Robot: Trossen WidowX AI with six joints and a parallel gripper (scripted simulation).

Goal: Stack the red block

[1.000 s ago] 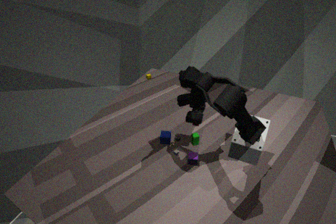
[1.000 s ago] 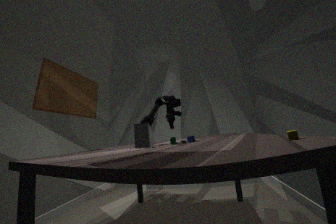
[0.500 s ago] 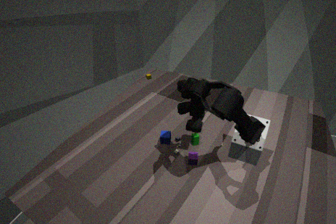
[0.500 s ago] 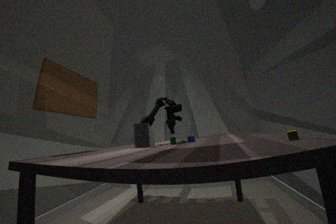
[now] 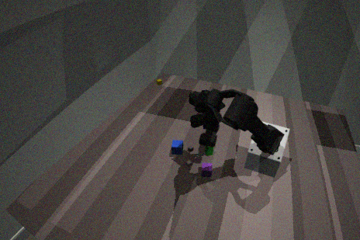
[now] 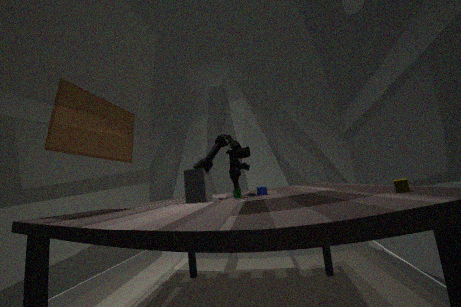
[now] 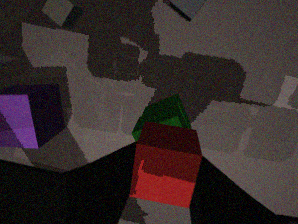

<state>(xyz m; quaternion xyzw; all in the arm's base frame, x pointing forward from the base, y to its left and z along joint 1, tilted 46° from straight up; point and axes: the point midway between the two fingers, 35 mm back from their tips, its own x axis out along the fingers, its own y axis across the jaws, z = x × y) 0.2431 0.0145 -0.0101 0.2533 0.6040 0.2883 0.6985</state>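
The red block is 1 cm above my gripper tip. The rest, counted from my gripper tip: purple block 11 cm to the left, 4 cm below, 2 cm behind; then yellow block 52 cm to the right, 51 cm ahead, 5 cm below; then blue block 14 cm ahead, 4 cm to the left, 4 cm below.
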